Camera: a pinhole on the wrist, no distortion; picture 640 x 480 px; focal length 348.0 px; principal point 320.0 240.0 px. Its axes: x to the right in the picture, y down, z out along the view. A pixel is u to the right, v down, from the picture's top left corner.
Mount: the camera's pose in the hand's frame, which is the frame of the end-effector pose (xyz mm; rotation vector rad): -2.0 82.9 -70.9 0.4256 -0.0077 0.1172
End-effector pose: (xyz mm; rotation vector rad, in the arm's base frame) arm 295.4 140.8 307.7 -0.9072 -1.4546 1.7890
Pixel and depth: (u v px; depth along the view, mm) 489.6 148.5 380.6
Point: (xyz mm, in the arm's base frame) -6.3 203.5 461.6
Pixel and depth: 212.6 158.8 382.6
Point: 164.0 -41.4 519.2
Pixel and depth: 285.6 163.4 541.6
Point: 18.4 -40.1 614.8
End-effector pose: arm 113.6 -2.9 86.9 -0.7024 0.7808 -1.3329
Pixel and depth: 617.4 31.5 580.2
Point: 187.1 -585.3 565.4
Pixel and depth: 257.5 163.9 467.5
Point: 244.7 39.7 442.3
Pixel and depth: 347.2 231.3 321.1
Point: 265.3 -37.3 253.0
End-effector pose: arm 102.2 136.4 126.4 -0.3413 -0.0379 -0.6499
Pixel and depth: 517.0 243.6 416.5
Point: 280.2 55.5 477.4
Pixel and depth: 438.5 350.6 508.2
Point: 286.1 221.2 575.1
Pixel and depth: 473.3 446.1 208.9
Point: 248.6 234.5 265.3
